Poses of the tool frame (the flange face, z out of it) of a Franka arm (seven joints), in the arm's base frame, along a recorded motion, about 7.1 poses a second.
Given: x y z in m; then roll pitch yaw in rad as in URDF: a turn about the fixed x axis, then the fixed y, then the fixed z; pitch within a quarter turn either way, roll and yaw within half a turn.
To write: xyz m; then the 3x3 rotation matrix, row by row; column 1 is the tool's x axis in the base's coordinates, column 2 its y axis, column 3 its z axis. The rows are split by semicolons. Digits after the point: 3 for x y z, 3 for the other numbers.
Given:
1: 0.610 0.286 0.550 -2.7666 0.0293 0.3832
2: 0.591 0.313 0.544 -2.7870 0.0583 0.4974
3: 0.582 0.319 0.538 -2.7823 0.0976 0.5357
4: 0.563 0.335 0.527 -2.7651 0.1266 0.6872
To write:
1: 0.610 0.286 0.550; 0.927 0.338 -0.162; 0.374 -0.867 0.330; -0.029 -0.366 -0.930
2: 0.591 0.313 0.544; 0.877 0.430 -0.214; 0.476 -0.834 0.279; -0.058 -0.347 -0.936
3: 0.582 0.319 0.538; 0.856 0.448 -0.258; 0.508 -0.822 0.256; -0.097 -0.350 -0.932
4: 0.563 0.335 0.527; 0.767 0.554 -0.324; 0.629 -0.748 0.210; -0.126 -0.365 -0.923
